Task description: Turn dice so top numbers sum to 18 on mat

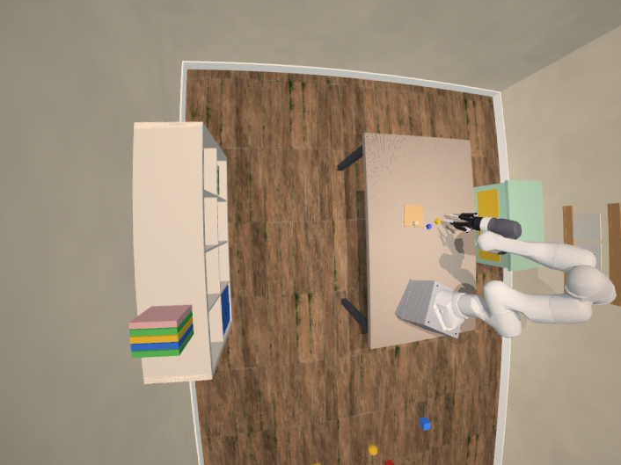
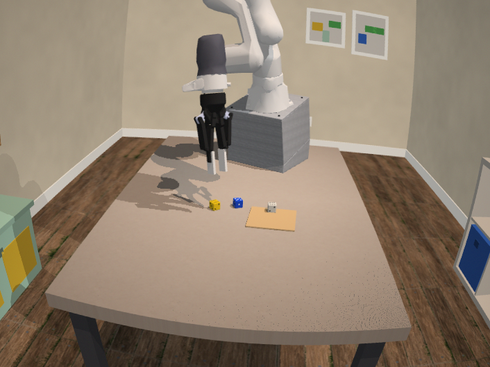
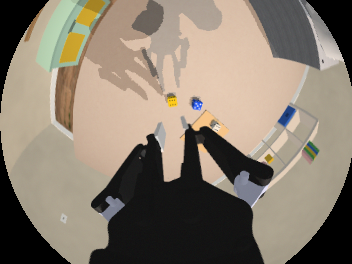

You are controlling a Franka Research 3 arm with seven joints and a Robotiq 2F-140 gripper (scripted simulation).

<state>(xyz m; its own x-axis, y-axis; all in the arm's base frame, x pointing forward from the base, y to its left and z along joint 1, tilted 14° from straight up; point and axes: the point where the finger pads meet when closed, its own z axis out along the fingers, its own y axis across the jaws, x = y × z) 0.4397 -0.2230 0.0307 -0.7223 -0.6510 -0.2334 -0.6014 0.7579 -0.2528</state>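
Now: hand 140 mm above the yellow die and 10 mm past it. From my hand the other things lie so: blue die: 140 mm below, 70 mm to the left, 30 mm behind; then white die: 170 mm to the left, 140 mm below, 10 mm ahead; then mat: 160 mm to the left, 150 mm below, 60 mm ahead.
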